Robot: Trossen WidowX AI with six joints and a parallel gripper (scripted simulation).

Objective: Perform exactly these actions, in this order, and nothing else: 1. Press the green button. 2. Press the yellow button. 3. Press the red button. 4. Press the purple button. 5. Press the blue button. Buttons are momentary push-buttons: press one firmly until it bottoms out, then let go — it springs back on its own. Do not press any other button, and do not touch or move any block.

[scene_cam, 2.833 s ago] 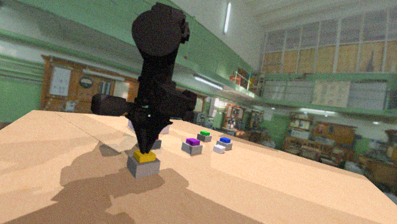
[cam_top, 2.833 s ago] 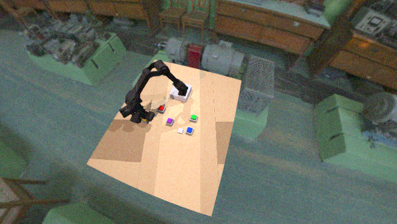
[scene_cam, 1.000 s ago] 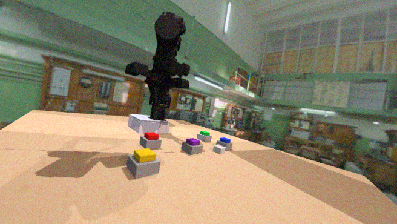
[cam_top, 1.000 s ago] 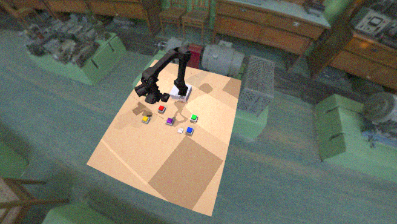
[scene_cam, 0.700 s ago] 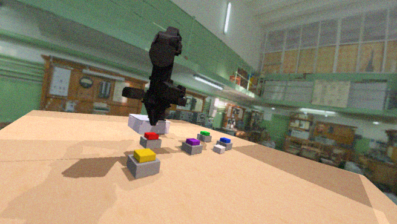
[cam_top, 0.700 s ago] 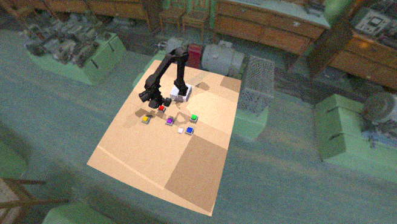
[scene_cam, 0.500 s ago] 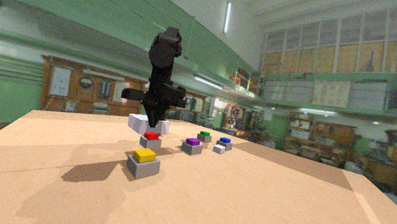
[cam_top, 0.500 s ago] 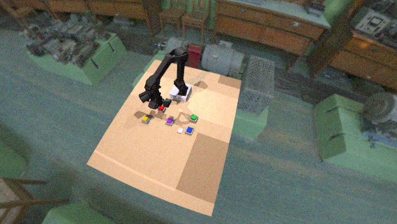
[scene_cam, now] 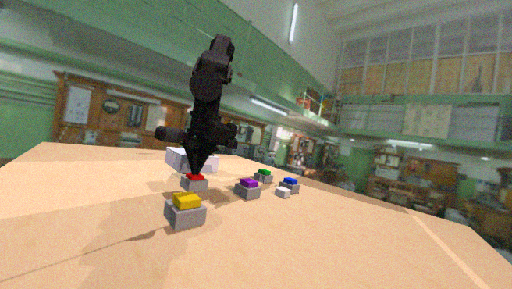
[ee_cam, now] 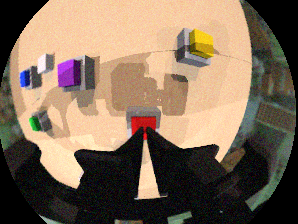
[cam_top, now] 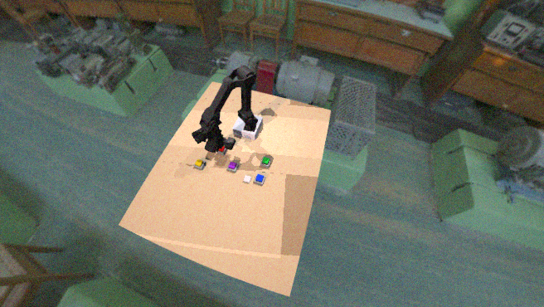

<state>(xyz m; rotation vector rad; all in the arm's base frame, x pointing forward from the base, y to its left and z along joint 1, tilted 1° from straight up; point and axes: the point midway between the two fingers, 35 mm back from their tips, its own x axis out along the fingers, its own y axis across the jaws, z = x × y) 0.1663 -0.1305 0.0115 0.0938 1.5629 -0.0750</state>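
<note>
Right now my gripper tip is 1 cm above the red button. From my gripper tip the other things lie so: yellow button: 11 cm ahead, 9 cm to the right; purple button: 10 cm to the left, 9 cm ahead; white block: 19 cm to the left, 14 cm ahead, 2 cm below.
</note>
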